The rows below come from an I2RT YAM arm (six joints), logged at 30 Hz.
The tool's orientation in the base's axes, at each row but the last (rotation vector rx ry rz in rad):
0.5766 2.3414 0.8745
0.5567 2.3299 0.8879
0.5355 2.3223 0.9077
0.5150 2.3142 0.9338
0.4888 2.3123 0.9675
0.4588 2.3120 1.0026
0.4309 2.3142 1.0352
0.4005 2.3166 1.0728
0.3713 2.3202 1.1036
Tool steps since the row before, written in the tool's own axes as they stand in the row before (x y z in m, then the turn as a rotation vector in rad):
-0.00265 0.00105 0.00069 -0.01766 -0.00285 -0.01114
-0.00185 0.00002 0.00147 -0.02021 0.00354 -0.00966
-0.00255 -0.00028 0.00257 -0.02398 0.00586 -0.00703
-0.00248 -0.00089 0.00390 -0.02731 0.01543 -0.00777
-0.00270 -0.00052 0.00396 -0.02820 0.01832 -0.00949
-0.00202 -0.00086 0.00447 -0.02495 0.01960 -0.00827
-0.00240 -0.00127 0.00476 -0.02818 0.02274 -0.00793
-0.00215 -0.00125 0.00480 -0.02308 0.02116 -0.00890
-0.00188 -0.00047 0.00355 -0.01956 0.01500 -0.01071
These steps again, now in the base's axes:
0.00262 -0.00045 0.00124 0.00551 -0.01693 0.01128
0.00233 -0.00034 -0.00021 0.00946 -0.01325 0.01579
0.00352 -0.00037 -0.00079 0.01433 -0.01247 0.01726
0.00426 -0.00001 -0.00199 0.01762 -0.00813 0.02584
0.00452 0.00030 -0.00164 0.01752 -0.00756 0.02927
0.00429 0.00086 -0.00238 0.01586 -0.00438 0.02836
0.00472 0.00073 -0.00268 0.01881 -0.00375 0.03172
0.00453 0.00109 -0.00274 0.01407 -0.00291 0.02921
0.00357 0.00108 -0.00155 0.01005 -0.00630 0.02412

